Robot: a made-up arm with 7 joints.
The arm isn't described. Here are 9 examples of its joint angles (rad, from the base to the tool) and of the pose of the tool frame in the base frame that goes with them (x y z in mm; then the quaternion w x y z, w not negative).
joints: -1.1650 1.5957 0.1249 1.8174 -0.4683 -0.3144 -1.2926
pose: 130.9 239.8 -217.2 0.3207 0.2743 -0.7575 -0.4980
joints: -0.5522 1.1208 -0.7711 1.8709 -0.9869 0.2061 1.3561
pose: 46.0 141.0 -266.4 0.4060 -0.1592 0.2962 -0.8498
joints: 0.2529 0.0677 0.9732 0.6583 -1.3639 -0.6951 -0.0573
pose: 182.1 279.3 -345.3 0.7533 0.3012 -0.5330 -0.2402
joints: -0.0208 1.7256 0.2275 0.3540 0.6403 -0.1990 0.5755
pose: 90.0 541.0 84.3 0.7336 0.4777 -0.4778 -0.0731
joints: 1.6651 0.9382 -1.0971 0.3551 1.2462 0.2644 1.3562
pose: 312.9 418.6 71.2 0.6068 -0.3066 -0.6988 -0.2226
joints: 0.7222 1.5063 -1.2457 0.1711 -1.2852 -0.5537 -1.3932
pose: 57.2 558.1 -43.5 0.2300 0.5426 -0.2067 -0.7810
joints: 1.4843 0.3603 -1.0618 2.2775 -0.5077 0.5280 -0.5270
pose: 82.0 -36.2 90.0 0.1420 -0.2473 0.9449 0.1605
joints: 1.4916 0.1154 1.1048 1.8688 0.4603 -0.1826 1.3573
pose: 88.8 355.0 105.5 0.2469 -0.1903 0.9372 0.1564
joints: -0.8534 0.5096 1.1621 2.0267 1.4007 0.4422 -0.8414
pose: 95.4 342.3 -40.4 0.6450 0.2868 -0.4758 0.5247
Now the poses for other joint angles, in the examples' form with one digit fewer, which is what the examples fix.
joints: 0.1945 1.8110 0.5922 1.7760 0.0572 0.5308 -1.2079
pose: 175 214 207 0.156 -0.770 0.601 -0.144
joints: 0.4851 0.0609 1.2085 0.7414 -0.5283 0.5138 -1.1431
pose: 225 309 -294 0.669 0.574 0.029 0.471
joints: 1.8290 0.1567 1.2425 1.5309 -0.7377 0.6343 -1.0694
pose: 126 395 120 0.238 0.221 -0.265 0.908
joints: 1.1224 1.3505 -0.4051 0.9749 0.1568 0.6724 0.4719
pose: 226 424 112 0.796 0.390 -0.462 0.013
